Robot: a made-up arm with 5 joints. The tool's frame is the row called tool. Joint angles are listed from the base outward.
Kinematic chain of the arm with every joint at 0, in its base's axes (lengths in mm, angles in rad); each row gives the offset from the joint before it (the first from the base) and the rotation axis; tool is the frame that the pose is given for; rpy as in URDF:
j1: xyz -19 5 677 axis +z
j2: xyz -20 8 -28 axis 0 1 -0.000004
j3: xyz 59 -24 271 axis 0 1 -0.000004
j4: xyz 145 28 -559 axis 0 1 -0.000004
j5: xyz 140 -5 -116 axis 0 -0.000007 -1
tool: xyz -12 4 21 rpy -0.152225 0.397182 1.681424
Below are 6 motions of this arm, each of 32 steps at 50 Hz.
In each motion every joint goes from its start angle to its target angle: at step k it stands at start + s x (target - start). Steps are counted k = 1, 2, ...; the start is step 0. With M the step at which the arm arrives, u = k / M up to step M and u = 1 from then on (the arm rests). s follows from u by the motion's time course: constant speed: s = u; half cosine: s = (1 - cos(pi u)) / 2; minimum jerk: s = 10 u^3 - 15 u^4 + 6 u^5.
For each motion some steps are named. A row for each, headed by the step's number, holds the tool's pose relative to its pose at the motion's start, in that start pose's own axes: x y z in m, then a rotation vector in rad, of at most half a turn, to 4 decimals.
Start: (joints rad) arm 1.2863 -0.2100 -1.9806 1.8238 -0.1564
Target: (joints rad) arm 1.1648 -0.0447 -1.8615 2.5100 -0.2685
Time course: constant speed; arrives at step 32
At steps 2, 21, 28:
2: 0.0029 0.0022 -0.0178 0.0546 -0.0171 0.0204
21: 0.0276 0.0490 -0.1648 0.5649 -0.2188 0.1953
28: 0.0351 0.0745 -0.2071 0.7481 -0.3112 0.2508

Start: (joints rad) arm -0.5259 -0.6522 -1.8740 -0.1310 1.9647
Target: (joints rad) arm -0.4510 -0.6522 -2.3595 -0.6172 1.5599
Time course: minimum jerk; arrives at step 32
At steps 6, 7, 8, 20, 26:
6: 0.0122 0.0027 0.0155 0.0069 -0.0478 0.0136
7: 0.0182 0.0039 0.0234 0.0100 -0.0720 0.0203
8: 0.0254 0.0053 0.0332 0.0135 -0.1018 0.0283
20: 0.1280 0.0097 0.2493 0.0078 -0.7276 0.1399
26: 0.1441 0.0007 0.3296 -0.0306 -0.9571 0.1511

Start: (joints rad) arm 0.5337 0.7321 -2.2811 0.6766 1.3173
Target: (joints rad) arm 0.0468 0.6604 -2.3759 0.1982 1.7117
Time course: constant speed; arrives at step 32
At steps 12, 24, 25, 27, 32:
12: -0.0553 -0.1742 0.0403 -0.1041 -0.1382 -0.3362
24: -0.1397 -0.3230 0.1011 -0.2217 -0.3064 -0.6347
25: -0.1477 -0.3340 0.1070 -0.2321 -0.3219 -0.6575
27: -0.1643 -0.3552 0.1191 -0.2531 -0.3534 -0.7021
32: -0.2076 -0.4038 0.1513 -0.3072 -0.4360 -0.8069

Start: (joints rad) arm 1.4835 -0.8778 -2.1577 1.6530 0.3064
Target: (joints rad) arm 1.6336 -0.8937 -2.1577 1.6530 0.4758
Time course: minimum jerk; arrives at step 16
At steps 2, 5, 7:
2: -0.0004 0.0000 0.0001 0.0011 -0.0020 -0.0023
5: -0.0049 -0.0002 0.0010 0.0124 -0.0229 -0.0262
7: -0.0105 -0.0005 0.0019 0.0274 -0.0487 -0.0556

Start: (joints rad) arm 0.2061 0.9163 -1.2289 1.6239 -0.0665
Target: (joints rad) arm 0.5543 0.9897 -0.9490 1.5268 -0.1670
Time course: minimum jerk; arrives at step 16
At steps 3, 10, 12, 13, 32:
3: 0.0111 -0.0028 -0.0080 0.0105 0.0116 0.0163
10: 0.1389 -0.0109 -0.1370 0.1711 0.1725 0.2243
12: 0.1620 -0.0044 -0.1735 0.2161 0.2132 0.2715
13: 0.1685 -0.0016 -0.1853 0.2308 0.2262 0.2861
32: 0.1739 0.0011 -0.1959 0.2441 0.2377 0.2988

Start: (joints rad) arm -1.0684 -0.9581 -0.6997 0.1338 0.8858
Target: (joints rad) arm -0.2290 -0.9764 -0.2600 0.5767 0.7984
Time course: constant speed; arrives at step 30
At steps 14, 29, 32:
14: 0.0342 0.2492 0.0191 0.4563 -0.0571 0.3349
29: -0.0090 0.5025 0.1503 0.8293 -0.1536 0.8219
32: -0.0158 0.5171 0.1616 0.8488 -0.1611 0.8584

